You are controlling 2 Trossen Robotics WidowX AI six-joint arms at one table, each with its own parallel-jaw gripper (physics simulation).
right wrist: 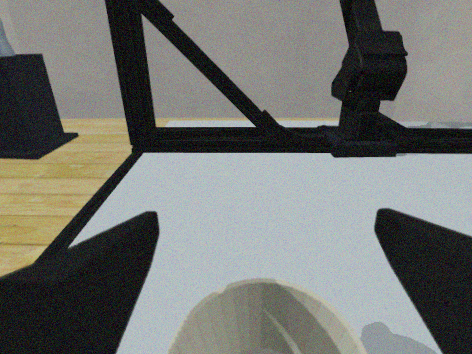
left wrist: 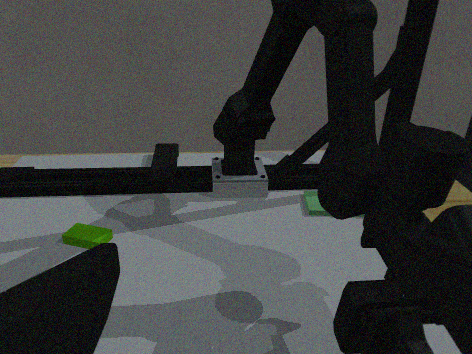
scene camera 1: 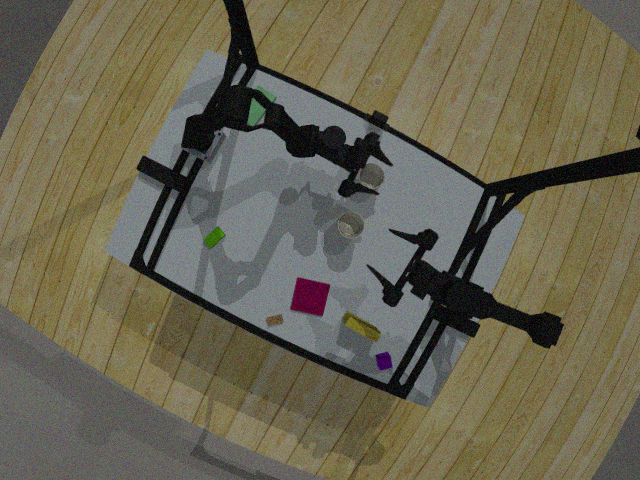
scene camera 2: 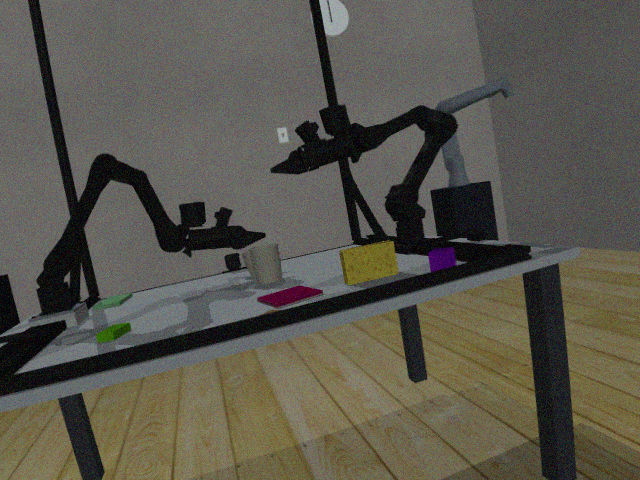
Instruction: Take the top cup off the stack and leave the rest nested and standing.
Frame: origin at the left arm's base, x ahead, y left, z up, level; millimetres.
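Where they show: left gripper, fingertip midpoint: (left wrist: 266,253) (scene camera 1: 377,247) (scene camera 2: 272,170); right gripper, fingertip midpoint: (right wrist: 266,220) (scene camera 1: 385,179) (scene camera 2: 263,234); left arm's base, link origin: (right wrist: 354,134) (scene camera 2: 412,241); right arm's base, link origin: (left wrist: 238,167) (scene camera 1: 201,140) (scene camera 2: 58,310).
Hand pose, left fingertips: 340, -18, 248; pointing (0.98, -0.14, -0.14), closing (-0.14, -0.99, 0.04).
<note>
Each offset is from my left fingertips to the top centre of the thing, as dx, dy, dz. "*": to the spot under its first point.
The cup stack (scene camera 1: 350,225) (scene camera 2: 267,266) stands upright near the table's middle; how many cups are nested in it cannot be told. A separate beige cup @(+48, -184, -196) (scene camera 1: 371,176) (right wrist: 265,320) is apart from it, farther back. In scene camera 2 that cup @(+46, -184, -215) (scene camera 2: 248,264) shows partly behind the stack, its base hidden. My right gripper (scene camera 1: 385,178) (right wrist: 266,220) (scene camera 2: 264,235) is open, its fingers spread on both sides of the separate cup without gripping it. My left gripper (scene camera 1: 378,248) (scene camera 2: 272,170) is open and empty, raised high to the right of the stack.
A magenta square @(* +65, +205, -261) (scene camera 1: 310,296) (scene camera 2: 290,296), a yellow sponge @(-109, +224, -200) (scene camera 1: 361,327) (scene camera 2: 369,262), a purple cube @(-231, +306, -229) (scene camera 1: 383,361) (scene camera 2: 442,259) and an orange block @(+133, +317, -262) (scene camera 1: 274,320) lie nearer the front. A green block @(+400, +162, -254) (scene camera 1: 214,237) (left wrist: 87,235) lies left. A pale green block @(+456, -257, -260) (scene camera 1: 256,112) (scene camera 2: 113,301) lies beneath the right arm.
</note>
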